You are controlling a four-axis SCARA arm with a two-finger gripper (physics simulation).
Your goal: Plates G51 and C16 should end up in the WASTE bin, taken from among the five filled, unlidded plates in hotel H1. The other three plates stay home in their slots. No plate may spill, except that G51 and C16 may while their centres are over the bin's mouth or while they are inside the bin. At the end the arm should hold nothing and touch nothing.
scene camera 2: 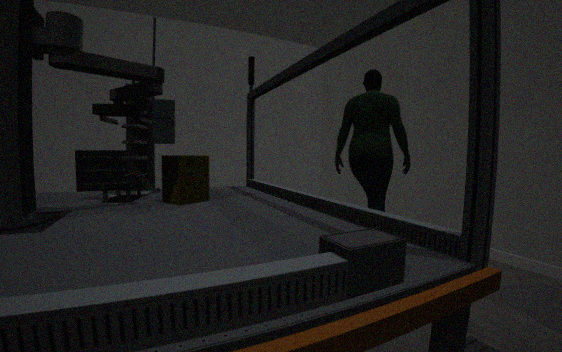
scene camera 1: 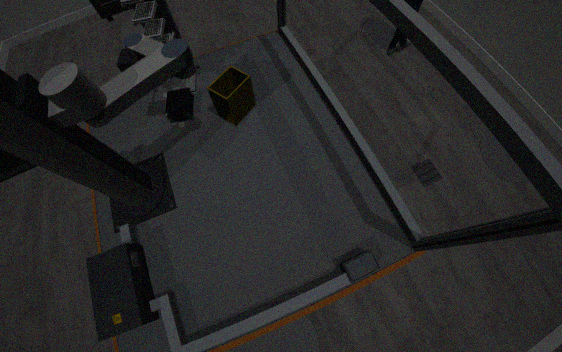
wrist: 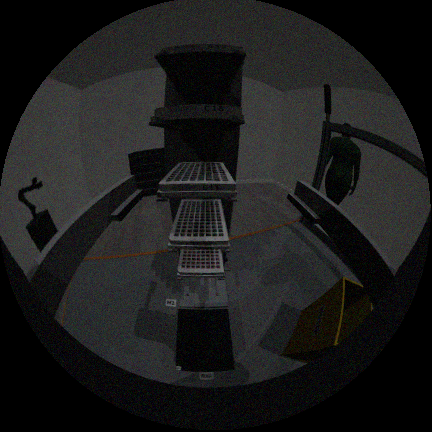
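Where they show: gripper, fingertip midpoint: [scene camera 2: 133,122] [scene camera 1: 154,37] [wrist: 217,182]; arm's base at its link origin: [scene camera 2: 4,226] [scene camera 1: 141,191].
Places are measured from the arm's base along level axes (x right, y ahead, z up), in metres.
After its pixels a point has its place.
Hotel H1 [wrist: 200,145] @[x -0.599, y 0.364, z 0.395 m] [scene camera 2: 148,160] @[x -0.587, y 0.408, z 0.184 m] is a dark column with stacked plates. In the wrist view an upper plate [wrist: 200,114] @[x -0.474, y 0.334, z 0.431 m] has a label like C16 or C18, too dim to be sure. A white gridded plate [wrist: 197,175] @[x -0.505, y 0.339, z 0.363 m] below it has an unreadable label. Two more gridded plates [wrist: 200,220] @[x -0.526, y 0.346, z 0.281 m] [wrist: 201,261] @[x -0.501, y 0.340, z 0.206 m] are lower, and a dark shelf [wrist: 200,51] @[x -0.476, y 0.331, z 0.506 m] shows above. I cannot tell which is G51. My gripper [wrist: 217,182] @[x -0.455, y 0.346, z 0.370 m] is open and empty, its fingers left and right of the stack in view. The yellow-edged WASTE bin [scene camera 1: 235,105] @[x -0.155, y 0.560, z 0.140 m] [scene camera 2: 185,179] @[x -0.156, y 0.559, z 0.116 m] [wrist: 320,320] @[x -0.278, y 0.533, z 0.145 m] stands upright.
A black block [scene camera 1: 180,105] @[x -0.336, y 0.310, z 0.073 m] [wrist: 205,340] @[x -0.369, y 0.305, z 0.073 m] stands low before the hotel, near an RG label [wrist: 206,376] @[x -0.265, y 0.274, z 0.013 m]. A grey box [scene camera 1: 362,265] @[x 0.666, y 0.753, z 0.088 m] [scene camera 2: 362,260] @[x 0.705, y 0.716, z 0.068 m] sits at the table edge. A person in green [scene camera 2: 372,125] [wrist: 344,167] stands beyond the fence rail [scene camera 1: 350,130] @[x 0.135, y 1.009, z 0.059 m].
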